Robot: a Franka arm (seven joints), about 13 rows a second.
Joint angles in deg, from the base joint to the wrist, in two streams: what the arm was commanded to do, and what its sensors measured. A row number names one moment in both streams.
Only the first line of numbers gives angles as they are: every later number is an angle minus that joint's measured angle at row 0.
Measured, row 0:
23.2, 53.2, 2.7, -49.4, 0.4, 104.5, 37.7
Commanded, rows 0 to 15:
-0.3, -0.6, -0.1, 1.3, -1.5, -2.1, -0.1
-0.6, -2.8, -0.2, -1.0, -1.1, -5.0, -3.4
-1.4, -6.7, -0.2, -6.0, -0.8, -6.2, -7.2
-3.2, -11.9, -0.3, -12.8, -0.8, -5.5, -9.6
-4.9, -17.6, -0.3, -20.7, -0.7, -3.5, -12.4
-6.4, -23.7, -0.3, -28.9, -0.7, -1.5, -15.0
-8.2, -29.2, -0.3, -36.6, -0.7, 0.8, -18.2
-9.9, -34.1, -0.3, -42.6, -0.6, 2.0, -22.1
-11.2, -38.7, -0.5, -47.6, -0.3, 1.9, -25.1
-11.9, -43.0, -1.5, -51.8, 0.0, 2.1, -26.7
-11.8, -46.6, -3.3, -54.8, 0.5, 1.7, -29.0
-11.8, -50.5, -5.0, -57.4, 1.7, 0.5, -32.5
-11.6, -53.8, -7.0, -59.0, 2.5, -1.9, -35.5
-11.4, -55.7, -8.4, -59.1, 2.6, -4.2, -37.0
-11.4, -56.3, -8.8, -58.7, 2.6, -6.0, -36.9
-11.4, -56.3, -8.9, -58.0, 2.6, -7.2, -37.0
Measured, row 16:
-12.1, -54.0, -8.2, -56.3, 1.2, -6.1, -35.3
